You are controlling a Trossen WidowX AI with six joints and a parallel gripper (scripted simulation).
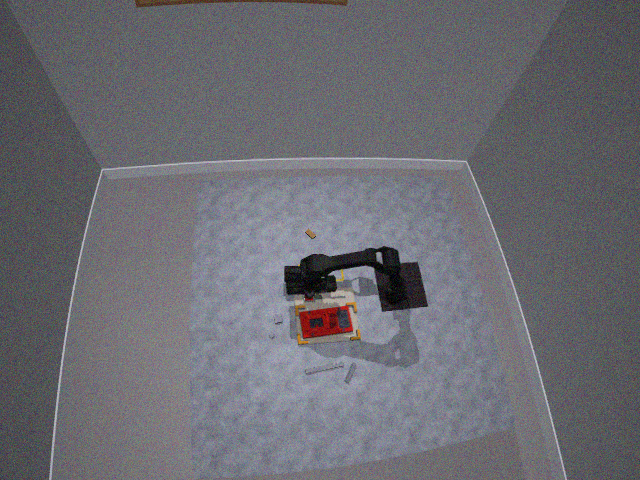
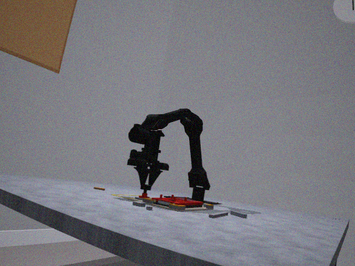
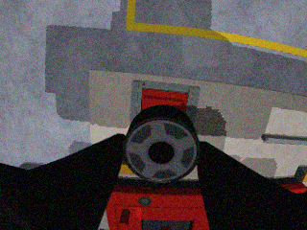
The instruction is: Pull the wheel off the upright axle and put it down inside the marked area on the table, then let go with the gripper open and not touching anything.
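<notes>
Now: gripper tip 2 cm above the upright axle. The rest, counted from my gripper tip: dark wheel (right at my gripper tip); then tan brick (29 cm to the right, 7 cm behind, 5 cm below).
</notes>
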